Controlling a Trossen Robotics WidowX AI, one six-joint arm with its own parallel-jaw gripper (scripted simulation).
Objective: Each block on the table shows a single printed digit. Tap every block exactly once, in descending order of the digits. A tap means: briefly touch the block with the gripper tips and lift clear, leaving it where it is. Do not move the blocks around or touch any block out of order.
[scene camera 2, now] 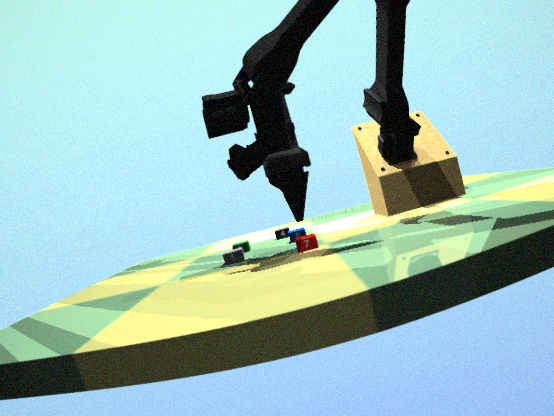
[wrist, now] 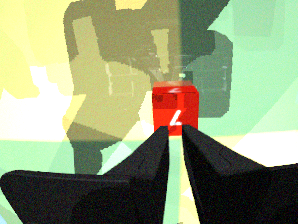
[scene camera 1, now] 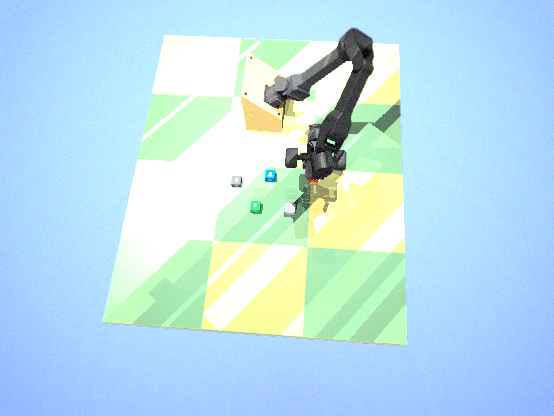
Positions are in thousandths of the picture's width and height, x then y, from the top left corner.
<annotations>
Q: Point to a red block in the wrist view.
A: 586,475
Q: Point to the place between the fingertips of my gripper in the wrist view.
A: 586,592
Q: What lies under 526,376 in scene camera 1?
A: My gripper.
</annotations>
